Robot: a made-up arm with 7 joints. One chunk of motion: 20 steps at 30 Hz.
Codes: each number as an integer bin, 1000 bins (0 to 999) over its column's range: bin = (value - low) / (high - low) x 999, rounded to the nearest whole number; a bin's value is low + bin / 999 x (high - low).
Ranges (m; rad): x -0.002..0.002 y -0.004..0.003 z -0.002..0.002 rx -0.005..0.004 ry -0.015..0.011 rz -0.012..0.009
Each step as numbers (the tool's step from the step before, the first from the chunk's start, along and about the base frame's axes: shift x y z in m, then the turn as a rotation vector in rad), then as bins.
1 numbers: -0.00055 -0.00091 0.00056 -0.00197 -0.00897 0.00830
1 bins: 362 441 639 336 232 966
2 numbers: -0.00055 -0.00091 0.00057 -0.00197 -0.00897 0.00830
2 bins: 362 441 642 336 232 966
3 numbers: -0.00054 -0.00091 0.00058 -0.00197 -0.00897 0.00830
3 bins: 365 441 644 336 232 966
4 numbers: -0.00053 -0.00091 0.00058 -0.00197 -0.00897 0.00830
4 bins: 367 441 644 336 232 966
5 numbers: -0.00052 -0.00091 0.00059 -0.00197 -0.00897 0.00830
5 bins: 370 441 647 336 232 966
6 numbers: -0.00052 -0.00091 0.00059 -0.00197 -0.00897 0.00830
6 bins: 370 441 647 336 232 966
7 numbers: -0.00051 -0.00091 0.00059 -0.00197 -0.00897 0.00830
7 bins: 372 441 647 336 232 966
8 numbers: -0.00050 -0.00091 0.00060 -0.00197 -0.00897 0.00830
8 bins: 375 441 649 336 232 966
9 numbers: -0.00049 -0.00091 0.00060 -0.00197 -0.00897 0.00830
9 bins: 377 441 649 336 232 966
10 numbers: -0.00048 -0.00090 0.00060 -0.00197 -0.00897 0.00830
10 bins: 380 442 649 336 232 966
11 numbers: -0.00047 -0.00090 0.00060 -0.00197 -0.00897 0.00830
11 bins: 382 442 649 336 232 966
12 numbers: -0.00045 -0.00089 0.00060 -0.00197 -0.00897 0.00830
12 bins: 387 444 649 336 232 966
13 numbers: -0.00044 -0.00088 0.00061 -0.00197 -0.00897 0.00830
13 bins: 390 445 652 336 232 966
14 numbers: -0.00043 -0.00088 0.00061 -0.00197 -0.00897 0.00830
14 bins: 392 445 652 336 232 966
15 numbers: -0.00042 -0.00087 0.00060 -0.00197 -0.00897 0.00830
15 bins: 395 447 649 336 232 966
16 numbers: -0.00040 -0.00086 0.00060 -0.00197 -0.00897 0.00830
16 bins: 400 448 649 336 232 966
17 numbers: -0.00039 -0.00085 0.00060 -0.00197 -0.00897 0.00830
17 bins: 402 450 649 336 232 966
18 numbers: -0.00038 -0.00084 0.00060 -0.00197 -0.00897 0.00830
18 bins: 405 451 649 336 232 966
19 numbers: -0.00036 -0.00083 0.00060 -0.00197 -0.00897 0.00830
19 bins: 410 452 649 336 232 966
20 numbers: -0.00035 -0.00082 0.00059 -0.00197 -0.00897 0.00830
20 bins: 412 454 647 336 232 966
